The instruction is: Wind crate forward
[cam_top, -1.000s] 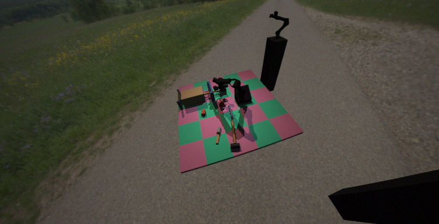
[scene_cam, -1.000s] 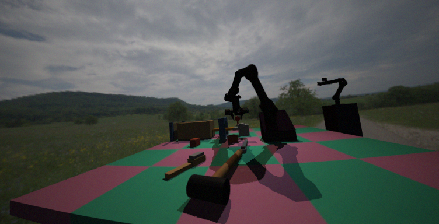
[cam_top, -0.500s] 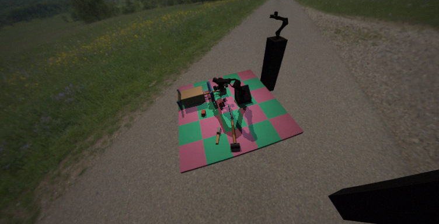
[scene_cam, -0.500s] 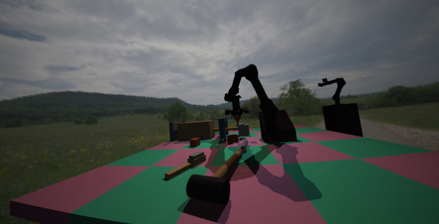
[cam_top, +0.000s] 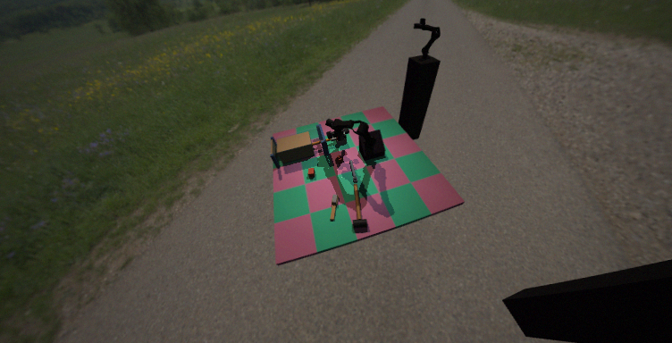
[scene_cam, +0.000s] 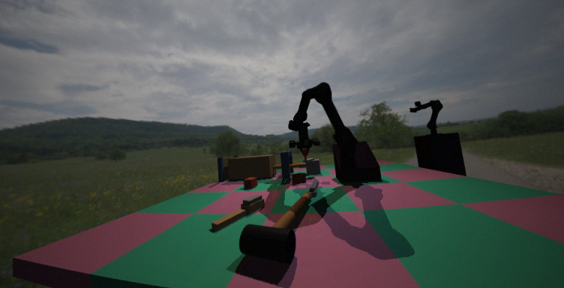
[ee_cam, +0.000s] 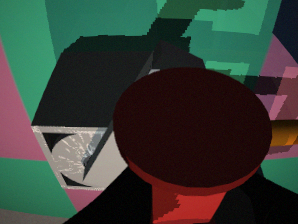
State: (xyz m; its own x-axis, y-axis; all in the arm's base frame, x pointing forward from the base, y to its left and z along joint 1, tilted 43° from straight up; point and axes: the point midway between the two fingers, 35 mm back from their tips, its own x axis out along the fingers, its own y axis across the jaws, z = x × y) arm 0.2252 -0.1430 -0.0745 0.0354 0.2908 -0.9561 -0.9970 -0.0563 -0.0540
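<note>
My gripper tip is now 10 cm above the grey winch, 8 cm to the left of it and 6 cm past it. Also, from my gripper tip: red knob (2 cm to the left); frame (12 cm ahead, 7 cm to the right, 3 cm below); winch handle (3 cm below, 2 cm to the right, 2 cm behind).
</note>
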